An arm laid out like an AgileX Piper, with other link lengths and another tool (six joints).
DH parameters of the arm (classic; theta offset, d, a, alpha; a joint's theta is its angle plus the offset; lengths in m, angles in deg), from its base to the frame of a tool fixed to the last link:
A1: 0 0.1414 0 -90
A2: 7.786 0 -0.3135 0
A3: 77.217 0 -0.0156 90
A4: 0 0.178 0 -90
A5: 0 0 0 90
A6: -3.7 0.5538 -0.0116 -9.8
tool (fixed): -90 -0.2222 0 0
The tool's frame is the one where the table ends.
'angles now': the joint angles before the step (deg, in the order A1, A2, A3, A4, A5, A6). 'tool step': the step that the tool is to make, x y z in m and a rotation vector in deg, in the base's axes. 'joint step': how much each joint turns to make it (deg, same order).
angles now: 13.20 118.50 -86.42 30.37 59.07 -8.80
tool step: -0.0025 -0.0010 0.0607 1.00 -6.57 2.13
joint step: -0.01 -9.28 0.08 -1.16 3.11 -0.30
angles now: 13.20 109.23 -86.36 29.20 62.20 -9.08
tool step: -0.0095 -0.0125 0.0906 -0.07 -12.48 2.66
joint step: 0.00 -14.61 0.02 -3.01 3.13 -0.77
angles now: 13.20 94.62 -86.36 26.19 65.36 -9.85
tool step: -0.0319 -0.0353 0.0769 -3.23 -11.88 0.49
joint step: -0.01 -15.31 -0.03 -6.17 4.51 0.97
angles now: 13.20 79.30 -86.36 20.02 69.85 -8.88
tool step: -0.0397 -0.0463 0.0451 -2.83 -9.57 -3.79
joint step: 0.04 -14.56 3.66 -6.82 1.50 2.87
